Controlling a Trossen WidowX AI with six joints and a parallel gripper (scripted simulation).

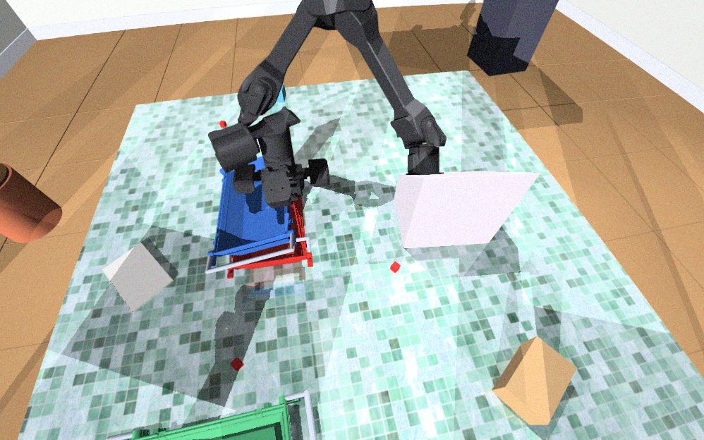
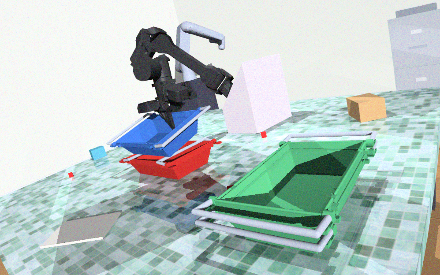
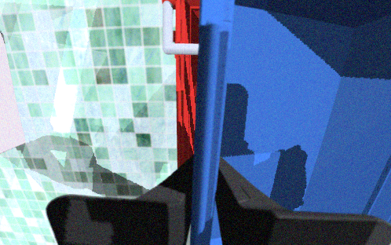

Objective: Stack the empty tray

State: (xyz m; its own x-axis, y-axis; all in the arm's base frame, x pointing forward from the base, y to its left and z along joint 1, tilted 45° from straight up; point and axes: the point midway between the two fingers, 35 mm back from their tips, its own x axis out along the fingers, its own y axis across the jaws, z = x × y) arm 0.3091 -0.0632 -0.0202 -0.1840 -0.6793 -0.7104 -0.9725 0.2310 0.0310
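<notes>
Right now the blue tray is 7 cm ahead of my gripper tip, 2 cm above it and 1 cm to the right of it. Round my gripper tip: tan box 48 cm to the left, 35 cm behind, 8 cm below; flat white plate 38 cm ahead, 11 cm below, 3 cm to the left; cyan cube 58 cm to the right, 9 cm below, 4 cm behind.
</notes>
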